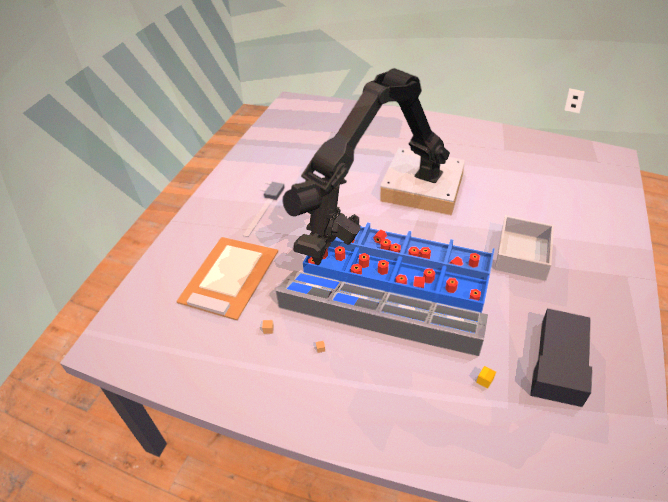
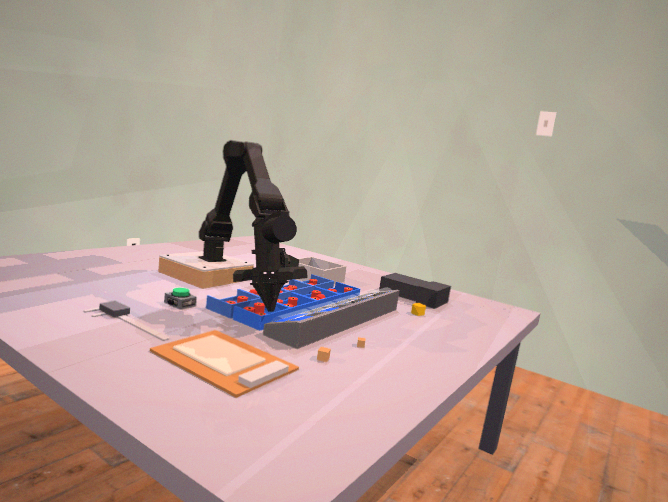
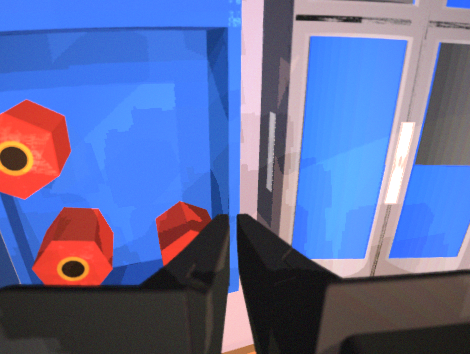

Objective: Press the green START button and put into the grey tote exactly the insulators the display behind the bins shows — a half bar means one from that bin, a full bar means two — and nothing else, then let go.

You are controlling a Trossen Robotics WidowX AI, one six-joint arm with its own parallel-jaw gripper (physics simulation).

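Note:
My gripper (image 1: 317, 261) (image 2: 271, 309) (image 3: 232, 225) is shut and empty, low over the front wall of the end bin. Several red insulators (image 1: 339, 252) (image 3: 75, 250) lie in the blue bins (image 1: 388, 285) (image 3: 100, 15); one insulator (image 3: 172, 227) is partly hidden behind a finger. The display (image 1: 378, 322) (image 2: 345, 322) shows a full blue bar at its left end in the row nearest the bins, and half bars in the first two columns of the other row. The grey tote (image 1: 522, 266) (image 2: 324, 272) looks empty inside. The green START button (image 2: 180, 292) stands left of the bins.
An orange board (image 1: 211, 245) (image 2: 221, 385) with pale pads lies beside the display. Two small orange cubes (image 1: 267, 326) (image 1: 320, 346), a yellow block (image 1: 486, 376) and a black box (image 1: 564, 350) sit around its front and side. A small grey device (image 1: 273, 190) (image 2: 114, 308) lies near a pale strip.

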